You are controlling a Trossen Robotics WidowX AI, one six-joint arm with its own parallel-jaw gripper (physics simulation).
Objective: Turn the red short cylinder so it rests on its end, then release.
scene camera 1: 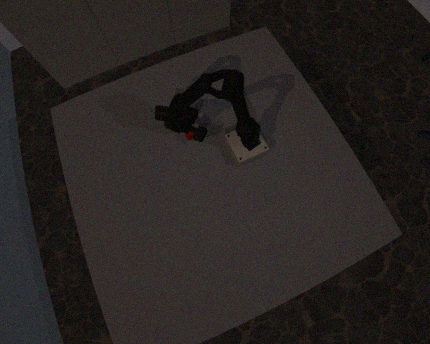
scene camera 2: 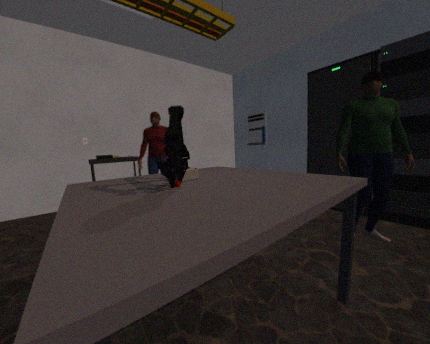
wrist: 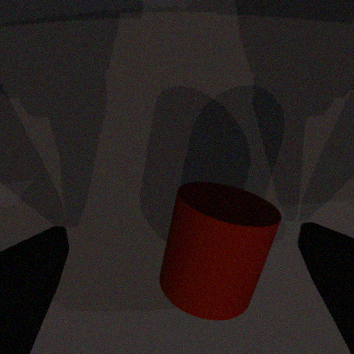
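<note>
The red short cylinder (scene camera 1: 189,135) (scene camera 2: 178,184) (wrist: 217,255) appears to lie on its side on the table (scene camera 1: 200,225) (scene camera 2: 210,220). In the wrist view its dark round end faces the top of the view and its long side is tilted a little to the right. My gripper (scene camera 1: 192,133) (scene camera 2: 175,184) (wrist: 185,236) is open, with a dark fingertip on either side of the cylinder in the wrist view. There is a gap on both sides, the narrower one on the right. The fingers' exact height above the table is hard to tell in the dim light.
The arm's pale base block (scene camera 1: 241,154) (scene camera 2: 191,174) stands on the table beside the gripper. Dark arm shadows fall around the cylinder. Beyond the table are a person in red (scene camera 2: 155,137), a person in green (scene camera 2: 372,125), a small side table (scene camera 2: 114,160) and dark cabinets (scene camera 2: 332,120).
</note>
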